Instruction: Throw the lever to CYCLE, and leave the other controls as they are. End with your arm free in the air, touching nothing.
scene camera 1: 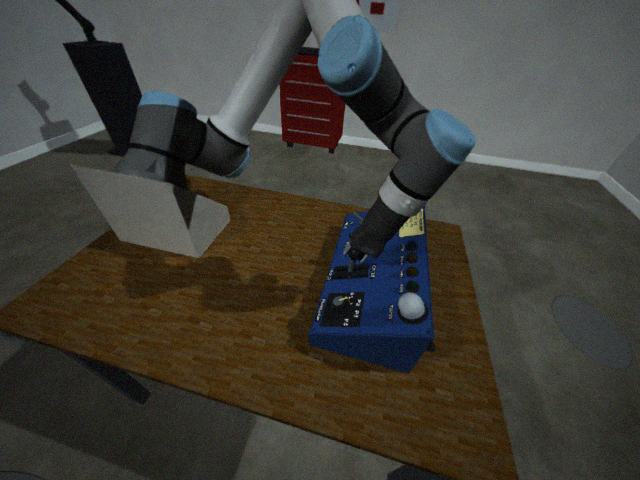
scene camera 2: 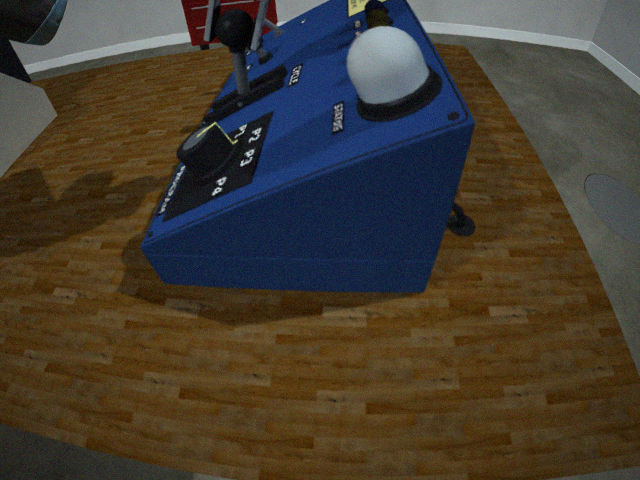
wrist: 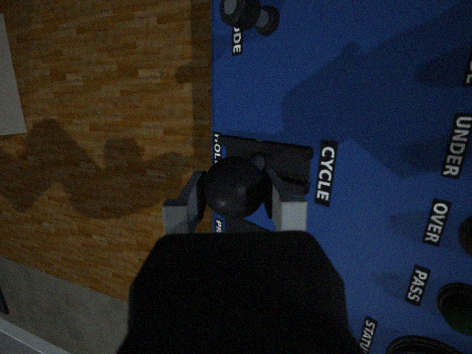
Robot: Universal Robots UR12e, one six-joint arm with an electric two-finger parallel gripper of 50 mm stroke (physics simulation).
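Places are measured from the arm's base along level axes (x ahead, y left, z up), in millimetres.
Where they show: gripper, between the fingertips: (scene camera 1: 352, 256) (scene camera 2: 231, 42) (wrist: 234, 184); arm's base, origin of its link: (scene camera 1: 151, 185).
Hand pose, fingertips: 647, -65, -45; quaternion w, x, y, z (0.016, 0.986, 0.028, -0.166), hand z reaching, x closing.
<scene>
Things, the pixels of their top centre, and the offset from my fingertips, as dx, dy, dz. "spot": a spot on its surface instead.
- black ball knob, centre of its top: (wrist: 220, 198) (scene camera 2: 230, 9) (scene camera 1: 355, 246) +3, +3, +34
- grey shaft, centre of its top: (scene camera 2: 235, 41) +3, +3, +0
- black slot plate, a spot on its surface: (wrist: 290, 160) spot: +32, +9, -57
- CYCLE label, a spot on its surface: (wrist: 326, 172) (scene camera 2: 295, 73) (scene camera 1: 373, 270) spot: +62, +5, -43
- blue console, a spot on its surface: (scene camera 2: 310, 222) (scene camera 1: 375, 344) spot: +94, -186, -70
- rotary knob, centre of its top: (scene camera 2: 199, 128) (scene camera 1: 341, 299) -2, -117, -32
- white dome, a spot on its surface: (scene camera 2: 387, 67) (scene camera 1: 411, 312) spot: +143, -150, +30
- toggle switch, a spot on its surface: (wrist: 241, 12) spot: -7, +116, -27
The lever has a black ball knob (scene camera 1: 355, 252) (scene camera 2: 234, 29) (wrist: 235, 187) on a grey shaft (scene camera 2: 240, 72). The shaft rises from about the middle of a black slot plate (scene camera 2: 273, 80) (wrist: 290, 160), between the HOLD label (wrist: 217, 148) and the CYCLE label (scene camera 1: 373, 271) (scene camera 2: 294, 74) (wrist: 326, 172). My gripper (scene camera 1: 355, 254) (scene camera 2: 235, 31) (wrist: 234, 184) is shut on the ball knob, one finger on the HOLD side and one on the CYCLE side. In scene camera 1, the wrist and fingers partly hide the knob.
The blue console (scene camera 1: 372, 346) (scene camera 2: 310, 222) also bears a rotary knob (scene camera 1: 338, 300) (scene camera 2: 206, 149), a white dome (scene camera 1: 411, 306) (scene camera 2: 387, 67), a toggle switch (wrist: 241, 12) and a row of round lamps (scene camera 1: 412, 271). A pale angled panel (scene camera 1: 149, 214) stands at the left of the table.
</scene>
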